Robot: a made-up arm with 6 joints.
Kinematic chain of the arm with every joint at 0, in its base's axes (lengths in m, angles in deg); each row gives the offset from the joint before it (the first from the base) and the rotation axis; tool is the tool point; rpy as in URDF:
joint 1: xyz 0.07 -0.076 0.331 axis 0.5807 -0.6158 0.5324
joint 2: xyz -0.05 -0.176 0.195 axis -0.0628 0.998 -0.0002
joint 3: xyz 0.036 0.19 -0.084 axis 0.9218 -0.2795 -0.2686
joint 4: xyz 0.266 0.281 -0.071 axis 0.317 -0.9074 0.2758
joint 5: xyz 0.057 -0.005 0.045 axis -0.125 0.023 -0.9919
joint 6: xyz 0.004 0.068 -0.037 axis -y
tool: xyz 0.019 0.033 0.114 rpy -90 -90 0
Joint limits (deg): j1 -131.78..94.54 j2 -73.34..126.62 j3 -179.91..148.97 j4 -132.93..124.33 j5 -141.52..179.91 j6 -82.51..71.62
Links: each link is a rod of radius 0.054 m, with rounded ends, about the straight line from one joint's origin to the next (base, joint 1, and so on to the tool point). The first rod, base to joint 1, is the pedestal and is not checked.
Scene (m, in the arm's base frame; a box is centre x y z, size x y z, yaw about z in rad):
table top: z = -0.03
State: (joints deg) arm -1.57 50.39 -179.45 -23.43 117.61 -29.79
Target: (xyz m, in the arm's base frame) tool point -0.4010 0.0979 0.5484
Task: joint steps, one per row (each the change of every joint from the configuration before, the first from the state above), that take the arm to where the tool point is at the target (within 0.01 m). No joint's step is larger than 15 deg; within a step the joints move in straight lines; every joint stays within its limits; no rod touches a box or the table.
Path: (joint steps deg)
1: -10.33 7.16 12.38 4.04 -1.47 3.04
2: -10.34 7.15 12.37 4.04 -1.47 3.04
3: -10.33 7.16 12.38 4.04 -1.46 3.04
4: -10.33 7.16 12.37 4.04 -1.47 3.04
5: -10.33 7.15 12.38 4.04 -1.47 3.04

